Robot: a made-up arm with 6 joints. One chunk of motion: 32 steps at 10 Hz.
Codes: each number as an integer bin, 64 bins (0 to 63) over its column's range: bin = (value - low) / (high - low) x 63, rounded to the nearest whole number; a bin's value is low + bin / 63 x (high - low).
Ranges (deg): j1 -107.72..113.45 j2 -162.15..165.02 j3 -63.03..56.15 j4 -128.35..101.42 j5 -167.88..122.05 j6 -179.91..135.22
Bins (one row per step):
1: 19 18 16 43 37 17
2: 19 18 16 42 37 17
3: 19 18 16 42 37 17
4: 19 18 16 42 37 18
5: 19 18 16 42 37 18
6: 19 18 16 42 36 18
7: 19 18 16 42 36 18
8: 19 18 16 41 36 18
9: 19 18 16 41 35 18
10: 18 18 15 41 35 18
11: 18 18 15 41 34 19
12: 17 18 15 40 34 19
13: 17 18 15 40 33 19
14: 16 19 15 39 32 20
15: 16 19 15 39 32 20
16: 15 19 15 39 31 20
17: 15 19 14 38 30 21
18: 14 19 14 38 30 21
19: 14 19 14 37 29 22
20: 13 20 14 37 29 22
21: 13 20 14 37 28 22
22: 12 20 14 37 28 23
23: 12 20 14 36 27 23
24: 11 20 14 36 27 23
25: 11 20 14 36 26 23
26: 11 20 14 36 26 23
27: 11 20 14 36 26 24
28: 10 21 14 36 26 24
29: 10 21 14 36 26 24
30: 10 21 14 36 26 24
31: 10 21 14 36 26 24
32: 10 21 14 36 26 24
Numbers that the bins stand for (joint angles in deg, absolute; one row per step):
1: -41.02 -68.67 -32.76 28.48 2.40 -94.87
2: -41.02 -68.67 -32.76 24.83 2.40 -94.87
3: -41.02 -68.67 -32.76 24.83 2.40 -94.87
4: -41.02 -68.67 -32.76 24.83 2.40 -89.87
5: -41.02 -68.67 -32.76 24.83 2.40 -89.87
6: -41.02 -68.67 -32.76 24.83 -2.21 -89.87
7: -41.02 -68.67 -32.76 24.83 -2.21 -89.87
8: -41.02 -68.67 -32.76 21.18 -2.21 -89.87
9: -41.02 -68.67 -32.76 21.18 -6.81 -89.87
10: -44.53 -68.67 -34.65 21.18 -6.81 -89.87
11: -44.53 -68.67 -34.65 21.18 -11.41 -84.87
12: -48.04 -68.67 -34.65 17.54 -11.41 -84.87
13: -48.04 -68.67 -34.65 17.54 -16.01 -84.87
14: -51.55 -63.48 -34.65 13.89 -20.61 -79.87
15: -51.55 -63.48 -34.65 13.89 -20.61 -79.87
16: -55.06 -63.48 -34.65 13.89 -25.22 -79.87
17: -55.06 -63.48 -36.55 10.24 -29.82 -74.87
18: -58.57 -63.48 -36.55 10.24 -29.82 -74.87
19: -58.57 -63.48 -36.55 6.59 -34.42 -69.86
20: -62.08 -58.29 -36.55 6.59 -34.42 -69.86
21: -62.08 -58.29 -36.55 6.59 -39.02 -69.86
22: -65.59 -58.29 -36.55 6.59 -39.02 -64.86
23: -65.59 -58.29 -36.55 2.95 -43.62 -64.86
24: -69.10 -58.29 -36.55 2.95 -43.62 -64.86
25: -69.10 -58.29 -36.55 2.95 -48.23 -64.86
26: -69.10 -58.29 -36.55 2.95 -48.23 -64.86
27: -69.10 -58.29 -36.55 2.95 -48.23 -59.86
28: -72.61 -53.09 -36.55 2.95 -48.23 -59.86
29: -72.61 -53.09 -36.55 2.95 -48.23 -59.86
30: -72.61 -53.09 -36.55 2.95 -48.23 -59.86
31: -72.61 -53.09 -36.55 2.95 -48.23 -59.86
32: -72.61 -53.09 -36.55 2.95 -48.23 -59.86

